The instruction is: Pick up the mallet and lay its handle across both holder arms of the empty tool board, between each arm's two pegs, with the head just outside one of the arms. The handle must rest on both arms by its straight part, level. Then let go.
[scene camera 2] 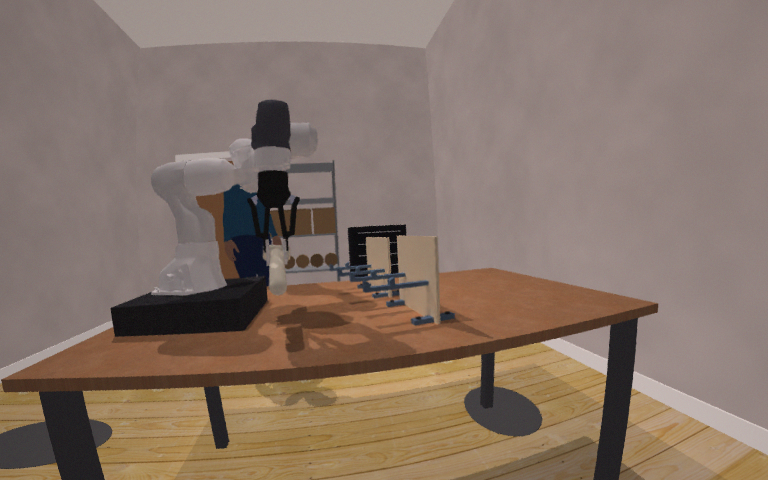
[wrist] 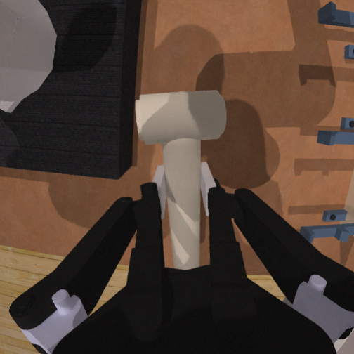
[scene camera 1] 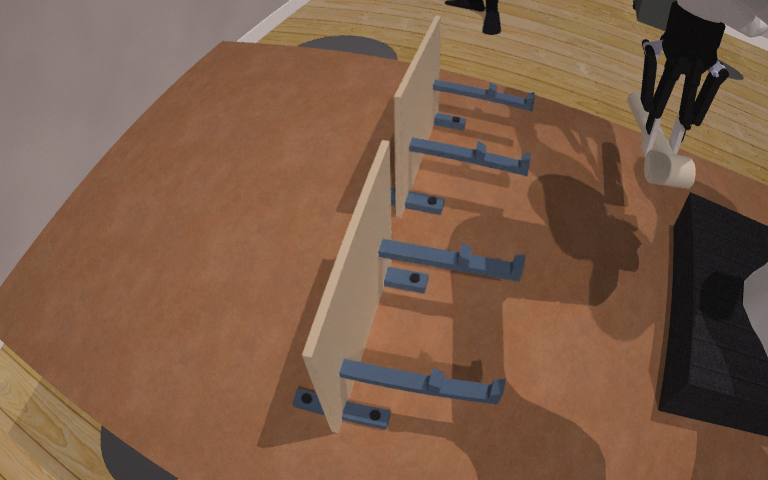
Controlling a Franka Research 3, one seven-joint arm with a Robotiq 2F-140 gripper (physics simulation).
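The cream mallet [scene camera 1: 670, 171] [scene camera 2: 277, 275] [wrist: 181, 117] hangs in the air above the table. My gripper [scene camera 1: 663, 137] [scene camera 2: 275, 254] [wrist: 182, 175] points down and is shut on its handle, close below the head in the wrist view. The head is on the robot base side, and the handle runs away from it. Two upright tan boards stand in a line, the lower-left one [scene camera 1: 351, 288] [scene camera 2: 377, 254] and the upper one [scene camera 1: 419, 113] [scene camera 2: 417, 271] in scene camera 1. Each has two blue holder arms with two pegs; no tool shows on the arms [scene camera 1: 419, 251] [scene camera 1: 453, 150].
The black robot base block [scene camera 1: 679, 316] [scene camera 2: 181, 316] [wrist: 75, 145] stands beside the mallet. Blue feet [scene camera 1: 367, 414] [scene camera 2: 433, 318] with black screws hold the boards on the brown table [scene camera 1: 169, 226] [scene camera 2: 538, 294]. The table's edge runs behind the gripper in scene camera 1.
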